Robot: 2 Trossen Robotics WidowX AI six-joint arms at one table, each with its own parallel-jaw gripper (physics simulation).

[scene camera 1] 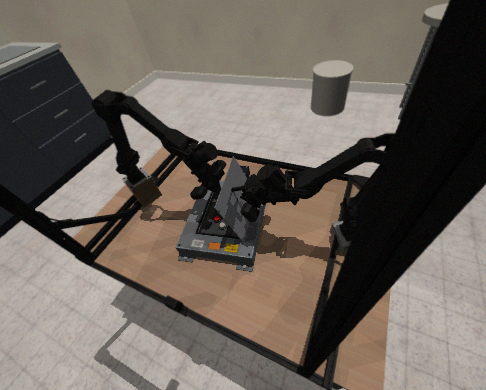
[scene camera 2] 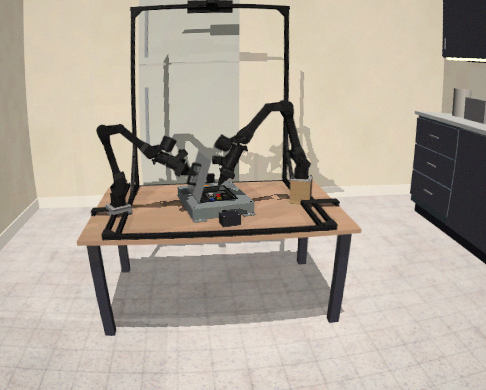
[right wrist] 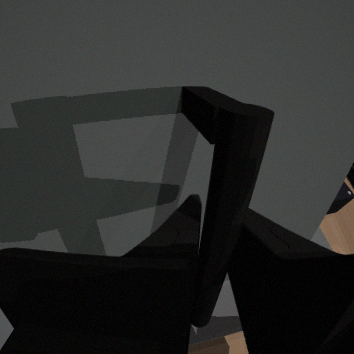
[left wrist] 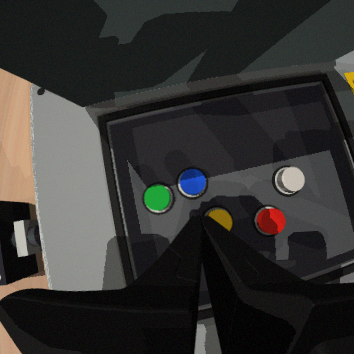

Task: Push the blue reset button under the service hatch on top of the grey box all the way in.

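Observation:
The grey box [scene camera 1: 188, 251] [scene camera 2: 225, 210] [left wrist: 62, 200] stands on the table with its hatch [scene camera 1: 231, 202] [scene camera 2: 203, 172] [left wrist: 165, 35] [right wrist: 120, 45] tilted up and open. In the left wrist view the blue button [left wrist: 192, 181] shows unobstructed in the dark recess, right of the green button [left wrist: 158, 198]. How deep it sits is hard to tell. My left gripper [scene camera 2: 221, 183] [left wrist: 199, 223] is shut and empty. Its tips are over the recess, by the partly hidden yellow button [left wrist: 221, 220], apart from the blue one in the picture. My right gripper [right wrist: 206, 203] is shut on the hatch's black handle [right wrist: 237, 160].
The red button [left wrist: 270, 220] and white button [left wrist: 292, 180] lie right of the yellow one in the left wrist view. A small black block [scene camera 2: 230, 218] [left wrist: 12, 240] sits beside the box. The raised hatch stands between the two arms. A black frame surrounds the table [scene camera 2: 270, 222].

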